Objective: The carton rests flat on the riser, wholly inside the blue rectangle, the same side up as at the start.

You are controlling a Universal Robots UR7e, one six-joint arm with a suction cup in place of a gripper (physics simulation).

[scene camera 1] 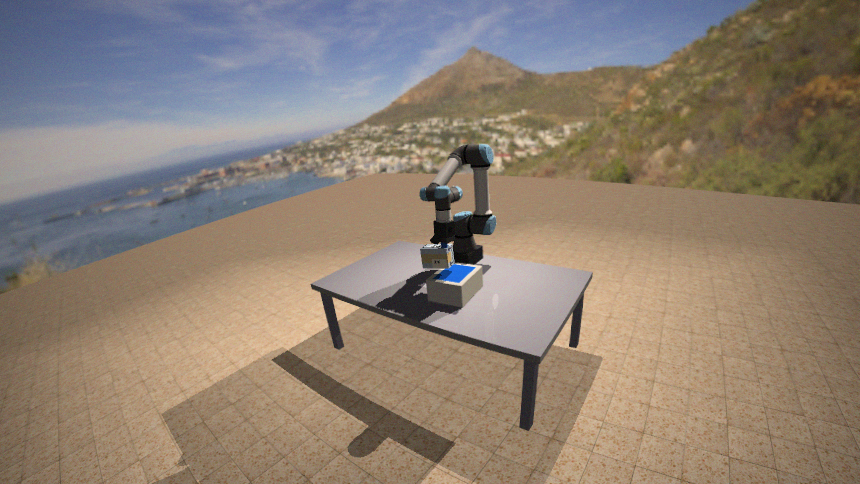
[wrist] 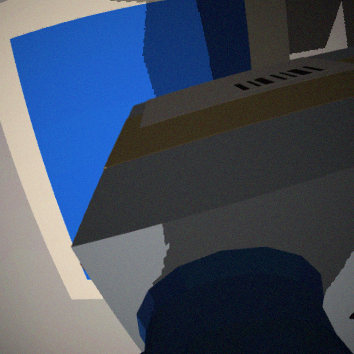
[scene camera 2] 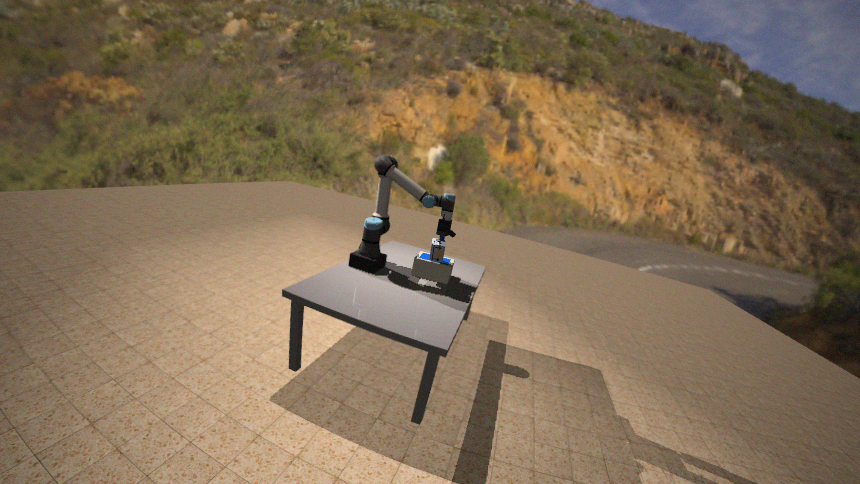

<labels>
my suction cup: holds a carton (scene camera 1: 432, 255)
a riser (scene camera 1: 455, 286): on the table
</labels>
